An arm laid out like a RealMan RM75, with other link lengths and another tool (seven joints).
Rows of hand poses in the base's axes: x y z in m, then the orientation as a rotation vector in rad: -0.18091, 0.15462, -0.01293, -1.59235, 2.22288, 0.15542; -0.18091, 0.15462, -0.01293, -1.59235, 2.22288, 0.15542; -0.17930, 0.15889, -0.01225, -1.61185, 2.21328, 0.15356; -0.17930, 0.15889, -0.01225, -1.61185, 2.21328, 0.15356; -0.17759, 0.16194, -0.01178, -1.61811, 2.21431, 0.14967; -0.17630, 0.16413, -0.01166, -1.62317, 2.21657, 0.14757; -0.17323, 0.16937, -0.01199, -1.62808, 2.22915, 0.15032; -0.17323, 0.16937, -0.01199, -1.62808, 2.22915, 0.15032; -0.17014, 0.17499, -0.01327, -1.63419, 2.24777, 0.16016; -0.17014, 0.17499, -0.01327, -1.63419, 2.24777, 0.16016; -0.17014, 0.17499, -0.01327, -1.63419, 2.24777, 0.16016; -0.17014, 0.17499, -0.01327, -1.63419, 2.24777, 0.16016; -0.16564, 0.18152, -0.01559, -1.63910, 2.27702, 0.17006
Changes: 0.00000, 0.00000, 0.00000, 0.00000, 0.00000, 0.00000; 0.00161, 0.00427, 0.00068, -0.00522, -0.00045, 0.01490; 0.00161, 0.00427, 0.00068, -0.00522, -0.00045, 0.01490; 0.00332, 0.00732, 0.00115, -0.01050, 0.00086, 0.01767; 0.00461, 0.00951, 0.00127, -0.01484, 0.00340, 0.01953; 0.00768, 0.01475, 0.00094, -0.02103, 0.01531, 0.01818; 0.00768, 0.01475, 0.00094, -0.02103, 0.01531, 0.01818; 0.01077, 0.02037, -0.00034, -0.02663, 0.03505, 0.01636; 0.01077, 0.02037, -0.00034, -0.02663, 0.03505, 0.01636; 0.01077, 0.02037, -0.00034, -0.02663, 0.03505, 0.01636; 0.01077, 0.02037, -0.00034, -0.02663, 0.03505, 0.01636; 0.01527, 0.02690, -0.00266, -0.03648, 0.06185, 0.01001
